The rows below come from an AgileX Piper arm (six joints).
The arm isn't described. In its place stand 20 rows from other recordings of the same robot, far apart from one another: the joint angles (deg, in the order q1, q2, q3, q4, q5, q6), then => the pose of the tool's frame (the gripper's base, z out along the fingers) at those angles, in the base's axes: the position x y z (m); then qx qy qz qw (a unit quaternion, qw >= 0).
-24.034, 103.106, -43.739, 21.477, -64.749, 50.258 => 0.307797, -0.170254, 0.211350, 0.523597, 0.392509, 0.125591, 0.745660
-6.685, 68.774, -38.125, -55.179, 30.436, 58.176 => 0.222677, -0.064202, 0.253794, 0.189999, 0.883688, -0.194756, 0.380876
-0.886, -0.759, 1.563, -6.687, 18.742, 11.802 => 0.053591, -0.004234, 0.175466, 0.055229, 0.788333, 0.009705, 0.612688
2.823, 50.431, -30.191, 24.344, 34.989, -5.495 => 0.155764, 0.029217, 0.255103, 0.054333, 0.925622, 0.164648, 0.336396
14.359, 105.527, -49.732, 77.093, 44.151, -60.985 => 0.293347, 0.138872, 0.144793, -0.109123, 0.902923, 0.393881, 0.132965
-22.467, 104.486, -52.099, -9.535, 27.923, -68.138 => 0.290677, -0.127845, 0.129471, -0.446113, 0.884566, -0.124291, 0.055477
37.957, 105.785, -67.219, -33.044, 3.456, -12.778 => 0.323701, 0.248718, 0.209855, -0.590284, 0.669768, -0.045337, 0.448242
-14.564, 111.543, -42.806, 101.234, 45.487, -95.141 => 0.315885, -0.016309, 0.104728, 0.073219, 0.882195, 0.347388, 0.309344
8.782, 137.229, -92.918, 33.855, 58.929, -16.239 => 0.425031, 0.109599, 0.064727, 0.042877, -0.967893, -0.241910, 0.053144
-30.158, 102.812, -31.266, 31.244, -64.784, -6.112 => 0.238144, -0.187757, 0.160962, 0.390454, 0.623746, -0.298991, 0.607528
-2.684, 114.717, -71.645, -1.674, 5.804, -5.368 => 0.429220, -0.020390, 0.162977, -0.034336, 0.919444, -0.034532, 0.390195
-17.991, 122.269, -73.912, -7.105, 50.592, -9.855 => 0.353906, -0.124073, 0.094599, -0.029901, -0.997878, 0.036843, 0.044595
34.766, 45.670, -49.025, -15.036, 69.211, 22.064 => 0.110401, 0.049767, 0.333565, -0.120227, 0.952064, 0.004282, 0.281250
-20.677, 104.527, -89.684, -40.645, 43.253, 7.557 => 0.375092, -0.184976, 0.307516, 0.057300, 0.902842, -0.337706, 0.259901
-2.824, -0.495, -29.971, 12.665, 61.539, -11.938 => -0.009760, 0.018043, 0.284143, -0.073709, 0.840025, 0.041591, 0.535906
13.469, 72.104, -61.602, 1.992, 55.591, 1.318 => 0.238294, 0.059757, 0.321810, -0.096575, 0.963402, 0.048313, 0.245349
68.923, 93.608, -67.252, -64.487, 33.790, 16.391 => 0.172205, 0.319806, 0.283711, -0.656806, 0.575759, -0.134223, 0.468072
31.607, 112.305, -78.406, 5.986, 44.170, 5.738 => 0.336956, 0.215118, 0.180913, -0.190212, 0.969790, 0.086371, 0.125960
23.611, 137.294, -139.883, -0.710, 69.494, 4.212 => 0.478922, 0.208192, 0.260776, -0.164128, 0.956099, 0.052373, 0.237053
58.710, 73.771, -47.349, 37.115, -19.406, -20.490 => 0.165331, 0.236900, 0.324900, -0.211764, 0.710003, 0.340664, 0.578791
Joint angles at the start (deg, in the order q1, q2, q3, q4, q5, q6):
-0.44 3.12 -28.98 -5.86 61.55 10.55
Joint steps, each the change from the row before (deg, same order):
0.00 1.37 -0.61 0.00 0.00 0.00
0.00 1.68 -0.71 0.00 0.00 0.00
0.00 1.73 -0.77 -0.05 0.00 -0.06
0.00 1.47 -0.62 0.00 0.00 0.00
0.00 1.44 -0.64 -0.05 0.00 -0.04
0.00 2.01 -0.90 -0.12 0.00 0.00
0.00 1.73 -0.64 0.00 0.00 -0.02
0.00 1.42 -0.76 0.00 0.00 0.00
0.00 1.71 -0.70 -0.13 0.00 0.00
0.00 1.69 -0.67 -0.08 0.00 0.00
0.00 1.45 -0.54 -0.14 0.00 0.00
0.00 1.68 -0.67 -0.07 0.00 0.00
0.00 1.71 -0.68 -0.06 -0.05 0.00
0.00 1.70 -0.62 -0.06 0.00 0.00
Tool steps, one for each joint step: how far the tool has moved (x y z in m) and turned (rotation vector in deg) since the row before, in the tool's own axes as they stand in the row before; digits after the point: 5 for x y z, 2 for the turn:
-0.00384 0.00060 0.00082 0.10 0.75 -0.07
-0.00461 0.00074 0.00126 0.13 0.96 -0.09
-0.00492 0.00071 0.00125 0.17 0.94 -0.17
-0.00408 0.00067 0.00128 0.11 0.84 -0.08
-0.00415 0.00060 0.00120 0.15 0.78 -0.14
-0.00585 0.00078 0.00179 0.25 1.08 -0.16
-0.00458 0.00081 0.00218 0.14 1.08 -0.12
-0.00458 0.00069 0.00093 0.09 0.65 -0.06
-0.00484 0.00065 0.00209 0.24 0.98 -0.16
-0.00472 0.00072 0.00225 0.20 0.99 -0.14
-0.00397 0.00053 0.00214 0.24 0.88 -0.16
-0.00474 0.00075 0.00240 0.19 0.99 -0.13
-0.00491 0.00081 0.00255 0.17 0.96 -0.13
-0.00462 0.00080 0.00286 0.19 1.06 -0.14

